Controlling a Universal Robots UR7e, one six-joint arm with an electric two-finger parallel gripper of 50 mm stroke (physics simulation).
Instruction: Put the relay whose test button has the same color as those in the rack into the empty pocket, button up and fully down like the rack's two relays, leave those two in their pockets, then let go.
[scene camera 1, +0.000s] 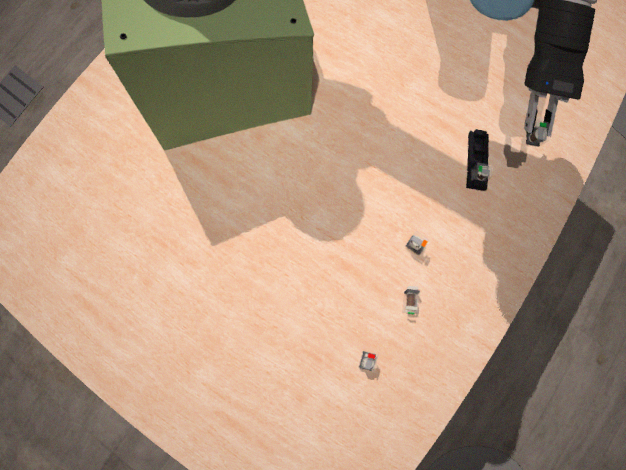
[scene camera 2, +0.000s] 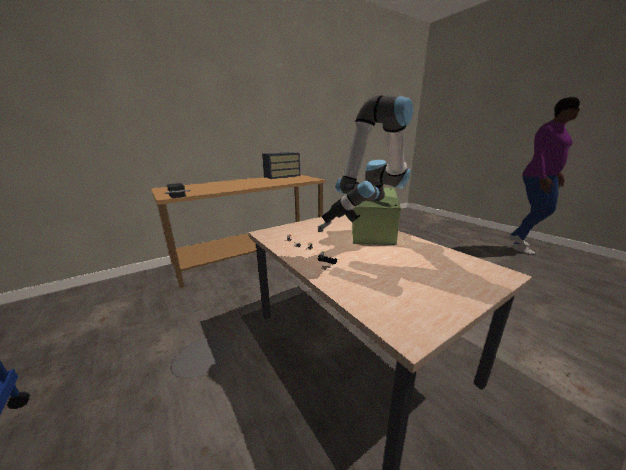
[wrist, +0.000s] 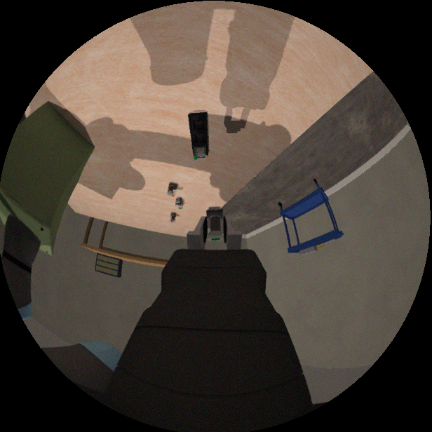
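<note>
Looking through scene camera 1, I see my gripper (scene camera 1: 537, 132), and there is a black rack (scene camera 1: 478, 141) too. The wrist view also gives me my gripper (wrist: 215, 224).
</note>
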